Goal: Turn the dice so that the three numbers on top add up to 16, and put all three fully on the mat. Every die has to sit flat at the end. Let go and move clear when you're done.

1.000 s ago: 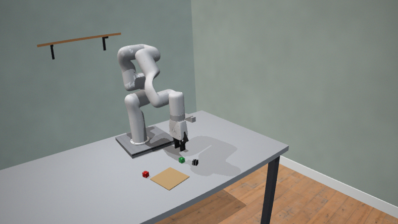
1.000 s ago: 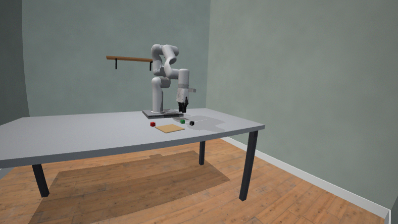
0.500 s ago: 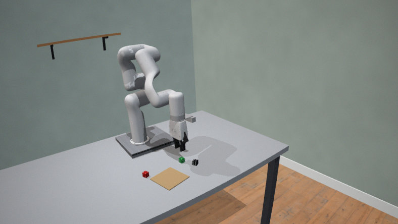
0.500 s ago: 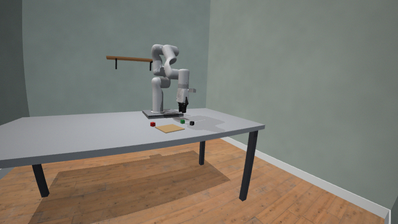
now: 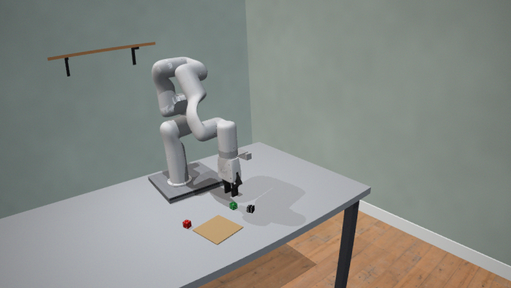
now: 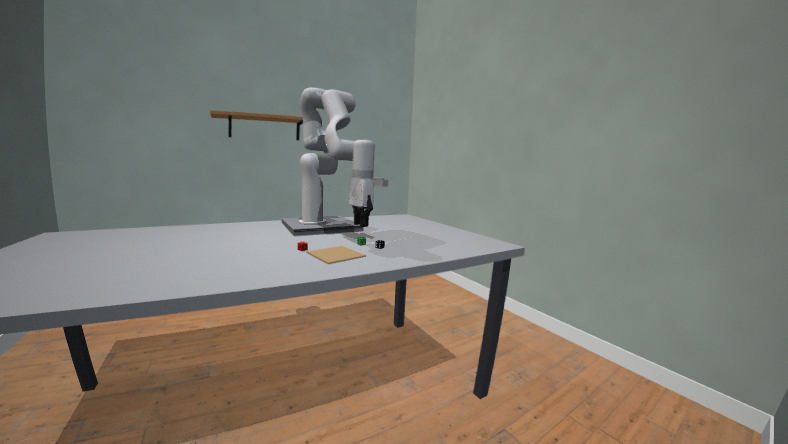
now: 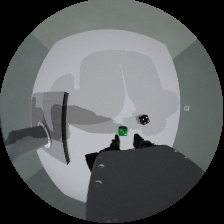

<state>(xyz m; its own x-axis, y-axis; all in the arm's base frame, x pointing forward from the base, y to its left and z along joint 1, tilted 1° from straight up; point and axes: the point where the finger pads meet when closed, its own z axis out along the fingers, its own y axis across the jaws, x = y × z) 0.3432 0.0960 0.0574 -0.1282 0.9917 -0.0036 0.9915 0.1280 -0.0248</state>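
Now: the green die 8 cm below my hand. Round my hand: black die: 8 cm below, 7 cm ahead, 5 cm to the left; then tan mat: 13 cm to the right, 9 cm below, 9 cm ahead; then red die: 22 cm to the right, 8 cm below, 1 cm ahead.
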